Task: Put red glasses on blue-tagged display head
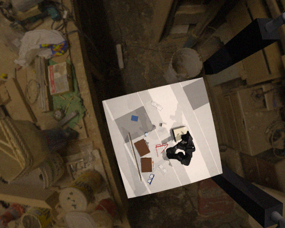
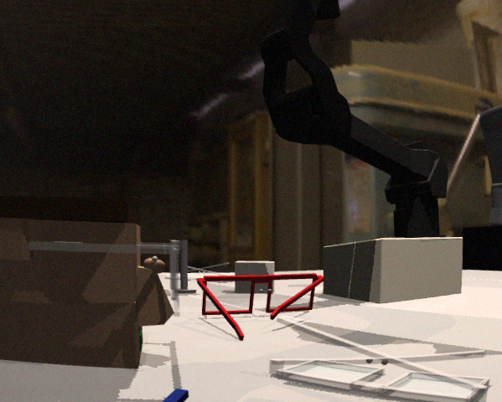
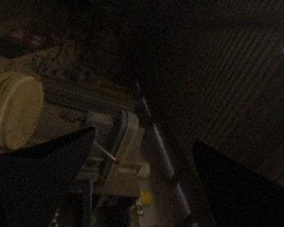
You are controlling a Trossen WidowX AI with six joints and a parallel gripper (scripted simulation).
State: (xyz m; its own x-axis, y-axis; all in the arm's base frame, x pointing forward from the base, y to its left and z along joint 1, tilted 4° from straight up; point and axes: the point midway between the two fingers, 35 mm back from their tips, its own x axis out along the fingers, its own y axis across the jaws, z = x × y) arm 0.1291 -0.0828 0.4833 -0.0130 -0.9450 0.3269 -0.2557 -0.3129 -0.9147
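The grey post is 54 cm below my gripper tip, 19 cm ahead of it and 3 cm to the right of it. From my gripper tip the other things lie so: long rod (51 cm below, 48 cm ahead, 30 cm to the left); blue tag (57 cm below, 41 cm ahead, 15 cm to the right).
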